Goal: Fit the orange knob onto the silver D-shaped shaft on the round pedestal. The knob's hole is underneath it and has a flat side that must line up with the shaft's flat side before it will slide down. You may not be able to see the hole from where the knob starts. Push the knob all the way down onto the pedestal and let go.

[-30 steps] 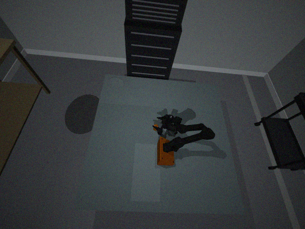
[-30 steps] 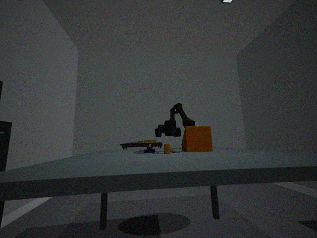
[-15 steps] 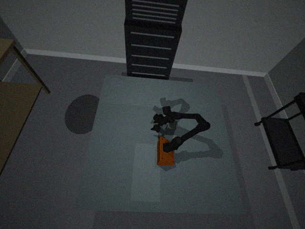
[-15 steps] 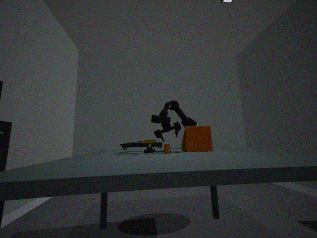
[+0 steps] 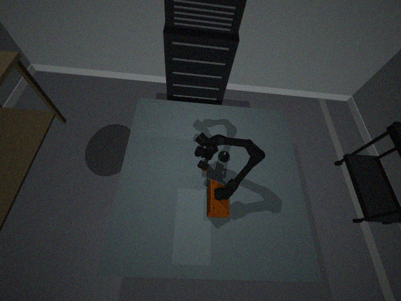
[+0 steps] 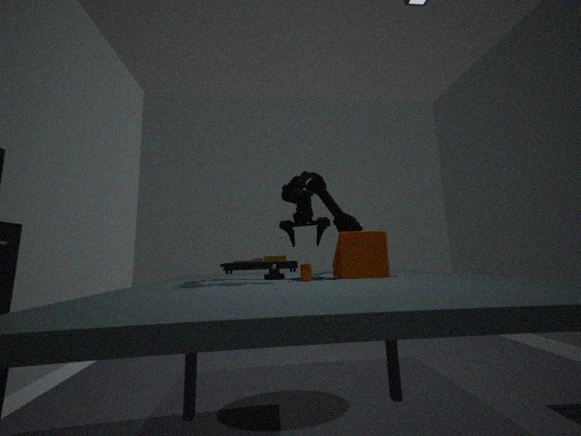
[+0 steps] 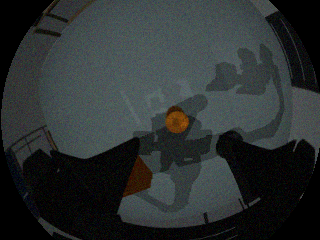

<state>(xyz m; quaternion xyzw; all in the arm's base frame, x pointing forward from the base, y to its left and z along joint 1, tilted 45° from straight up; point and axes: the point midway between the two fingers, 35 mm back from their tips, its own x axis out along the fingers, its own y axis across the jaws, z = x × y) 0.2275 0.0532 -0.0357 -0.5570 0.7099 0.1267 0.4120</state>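
The orange knob lies 80 mm below my gripper tip. Also, from my gripper tip: dark round pedestal: 150 mm to the right, 110 mm ahead, 100 mm below.
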